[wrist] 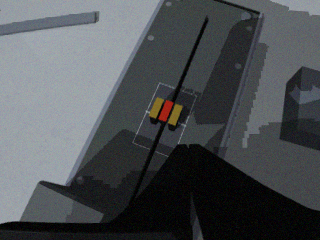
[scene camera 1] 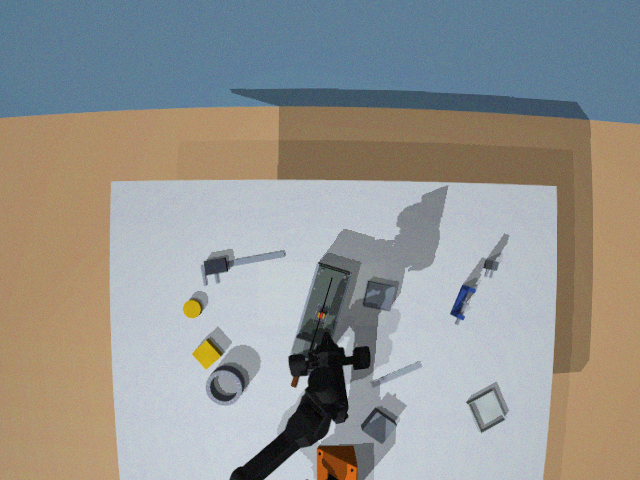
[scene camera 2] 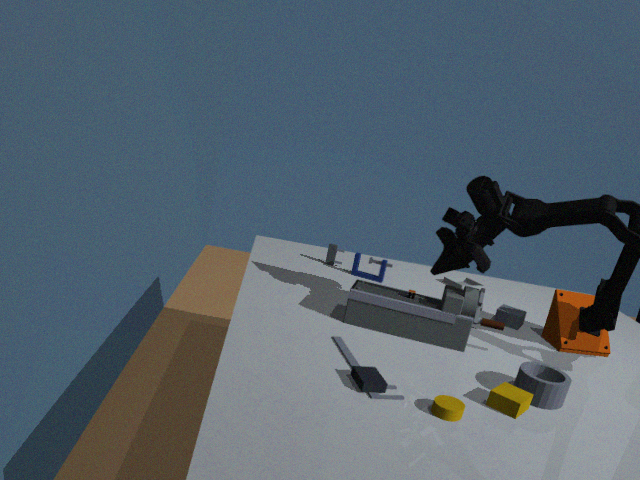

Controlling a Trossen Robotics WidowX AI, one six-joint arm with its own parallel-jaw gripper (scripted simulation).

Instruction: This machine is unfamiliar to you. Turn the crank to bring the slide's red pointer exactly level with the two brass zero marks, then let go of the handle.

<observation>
The gripper (scene camera 2: 431, 273) is shut and holds nothing. Also in view: a yellow block (scene camera 2: 510, 400), a grey cube (scene camera 1: 379, 296), a grey cube (scene camera 1: 378, 425), a square frame (scene camera 1: 485, 409) and a grey slide machine (scene camera 2: 446, 322).
The gripper shows as well in the wrist view (wrist: 187, 154) and in scene camera 1 (scene camera 1: 326, 332). The grey slide machine is seen too in the wrist view (wrist: 201, 63) and in scene camera 1 (scene camera 1: 329, 286). The wrist view does not show the yellow block: it is out of frame. The wrist view misses the square frame: it is out of frame.
</observation>
